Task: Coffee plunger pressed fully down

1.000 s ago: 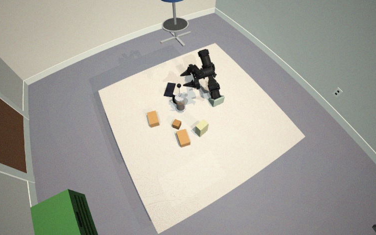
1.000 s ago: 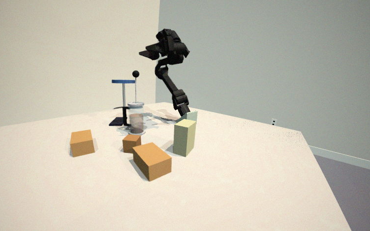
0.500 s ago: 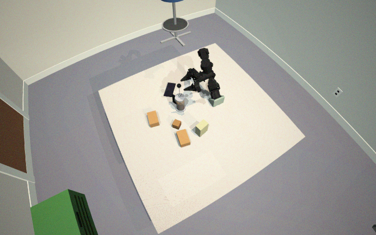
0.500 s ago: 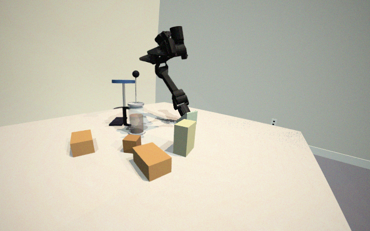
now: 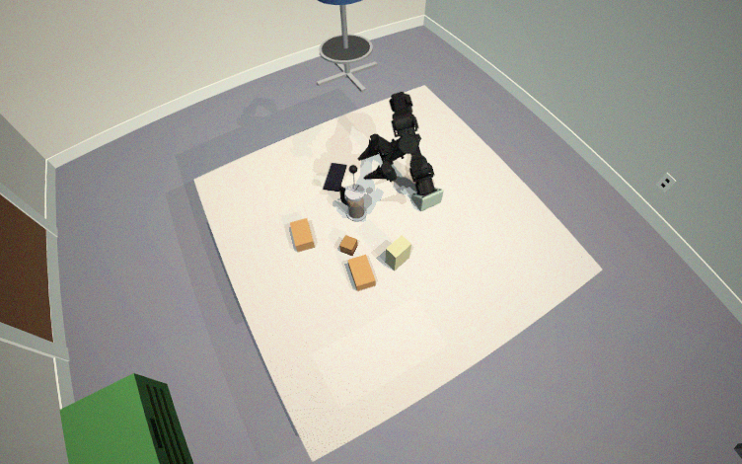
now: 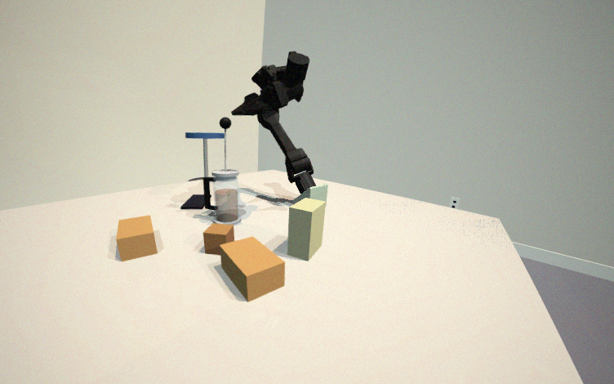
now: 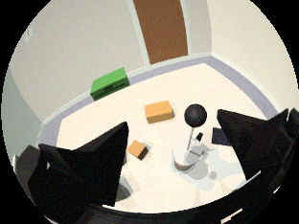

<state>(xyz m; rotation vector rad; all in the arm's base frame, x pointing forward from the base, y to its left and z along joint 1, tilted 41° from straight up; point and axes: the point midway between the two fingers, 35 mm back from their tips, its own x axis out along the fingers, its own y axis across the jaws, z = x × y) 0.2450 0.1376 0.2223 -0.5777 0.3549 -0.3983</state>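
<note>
Now: the coffee press 20 mm ahead of my gripper tip, 50 mm to the right of it and 170 mm below it.
</note>
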